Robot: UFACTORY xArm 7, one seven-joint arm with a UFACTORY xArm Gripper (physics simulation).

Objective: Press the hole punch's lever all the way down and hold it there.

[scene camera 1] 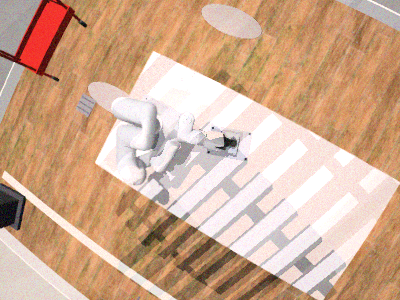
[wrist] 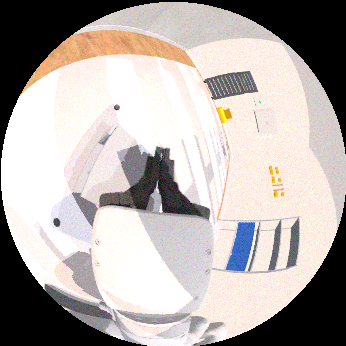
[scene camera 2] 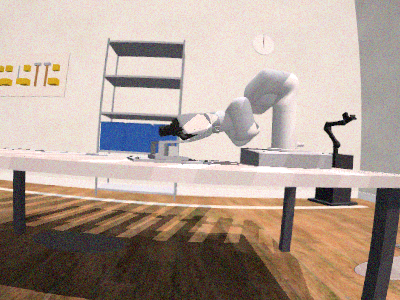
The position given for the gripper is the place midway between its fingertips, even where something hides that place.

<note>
In view: the gripper (scene camera 2: pixel 159 131) and a grey hole punch (wrist: pixel 117 161).
The gripper also shows in the wrist view (wrist: pixel 160 154).
</note>
